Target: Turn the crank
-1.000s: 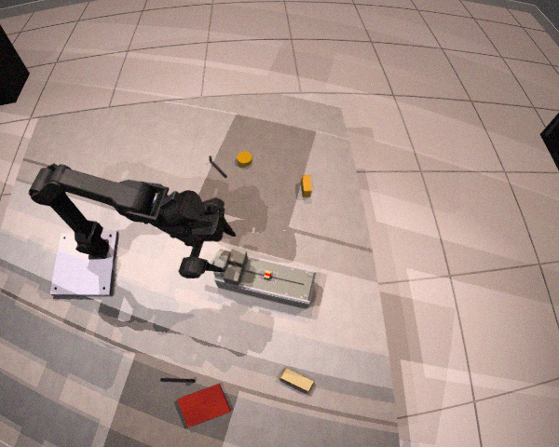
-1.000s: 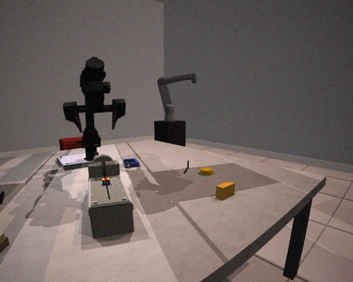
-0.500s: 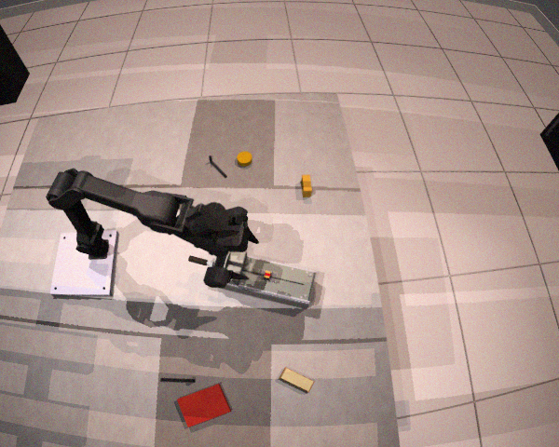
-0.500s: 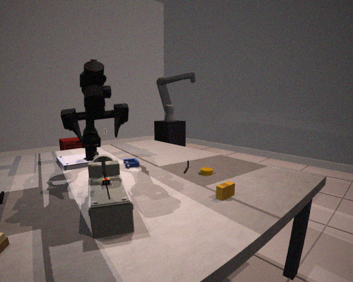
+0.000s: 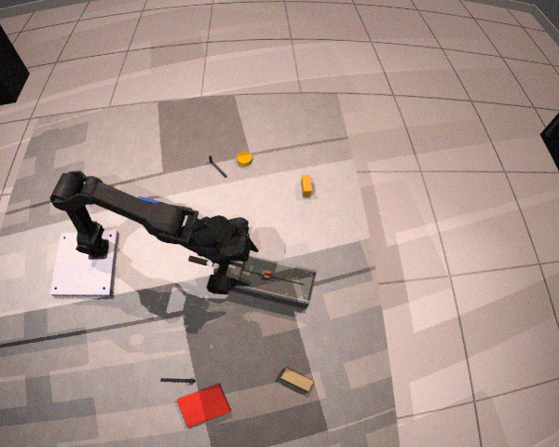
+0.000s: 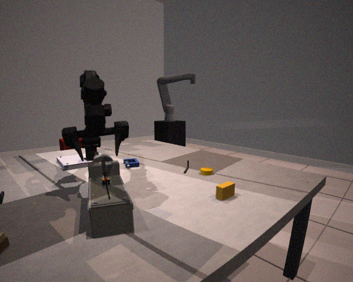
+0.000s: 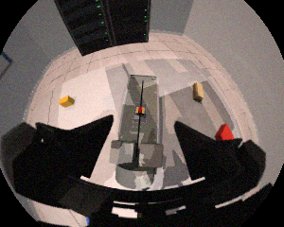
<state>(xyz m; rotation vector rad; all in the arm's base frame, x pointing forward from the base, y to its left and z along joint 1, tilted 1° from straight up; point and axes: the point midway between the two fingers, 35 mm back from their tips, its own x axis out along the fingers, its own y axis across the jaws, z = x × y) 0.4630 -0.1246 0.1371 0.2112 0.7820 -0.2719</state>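
Now: gripper tip 14 cm past the dark crank handle, 4 cm to the right of it and 2 cm above it. Also, from my gripper tip: tan block (28 cm to the right, 12 cm below, 9 cm ahead); then red plate (34 cm to the right, 16 cm behind, 12 cm below); then red pointer (6 cm below, 4 cm ahead).
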